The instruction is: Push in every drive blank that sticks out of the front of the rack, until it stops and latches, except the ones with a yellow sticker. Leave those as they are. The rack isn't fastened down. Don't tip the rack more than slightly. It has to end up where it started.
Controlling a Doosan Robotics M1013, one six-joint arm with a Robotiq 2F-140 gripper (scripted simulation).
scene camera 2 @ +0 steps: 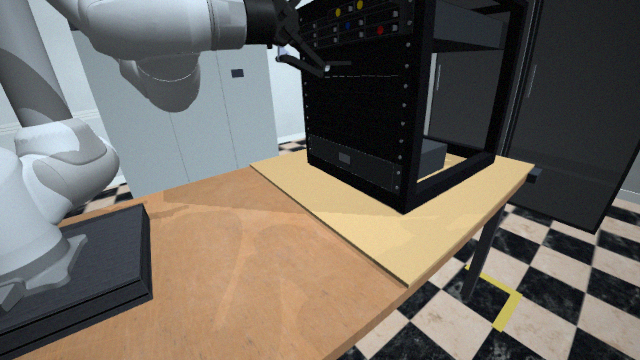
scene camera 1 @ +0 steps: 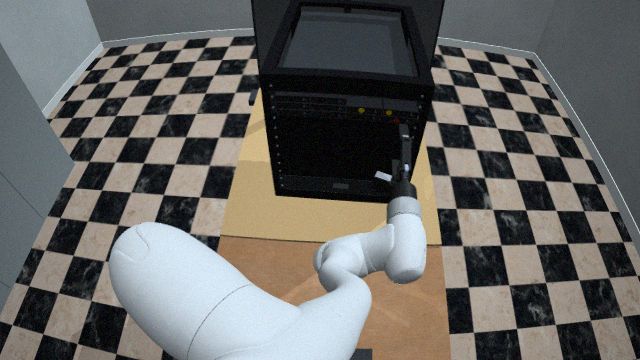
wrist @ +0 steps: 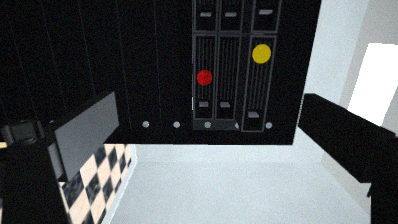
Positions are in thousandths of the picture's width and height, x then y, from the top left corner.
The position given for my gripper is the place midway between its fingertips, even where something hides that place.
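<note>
There is a black rack (scene camera 2: 580,382) (scene camera 1: 502,440) (wrist: 155,275) that I can see. And I see my own gripper (scene camera 2: 541,74) (scene camera 1: 624,399) (wrist: 526,489), which shows in the same cameras as the rack does.
</note>
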